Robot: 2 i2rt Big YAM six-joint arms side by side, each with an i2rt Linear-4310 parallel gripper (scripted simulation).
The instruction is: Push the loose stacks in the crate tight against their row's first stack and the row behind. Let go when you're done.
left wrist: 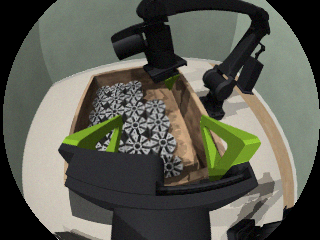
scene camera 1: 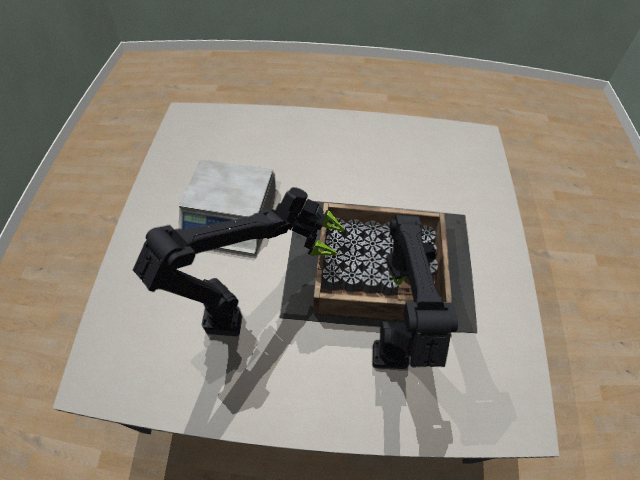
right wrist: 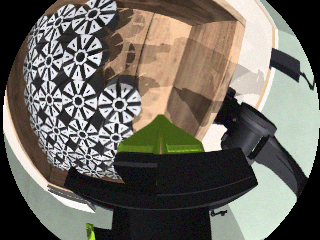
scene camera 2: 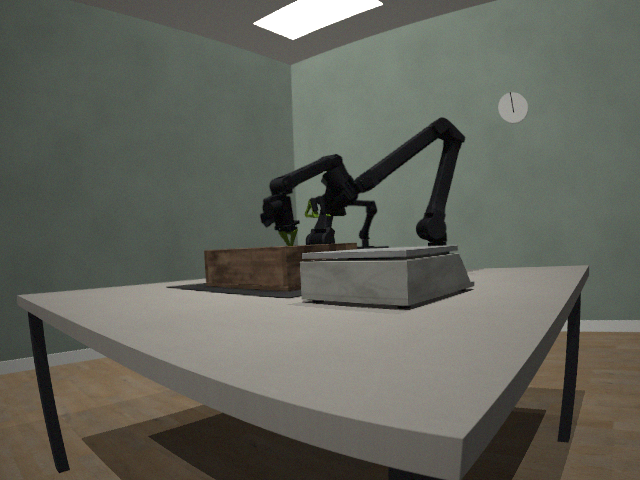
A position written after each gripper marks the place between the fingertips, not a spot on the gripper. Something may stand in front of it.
In view: the left gripper [scene camera 1: 340,242], the right gripper [right wrist: 160,118], a wooden crate [scene camera 1: 339,302] and a scale [scene camera 2: 356,276].
The wooden crate shows as well in the left wrist view [left wrist: 183,108], in the right wrist view [right wrist: 183,64] and in scene camera 2 [scene camera 2: 277,268]. The scale also shows in scene camera 1 [scene camera 1: 230,191]. The left gripper is seen too in the left wrist view [left wrist: 161,119].
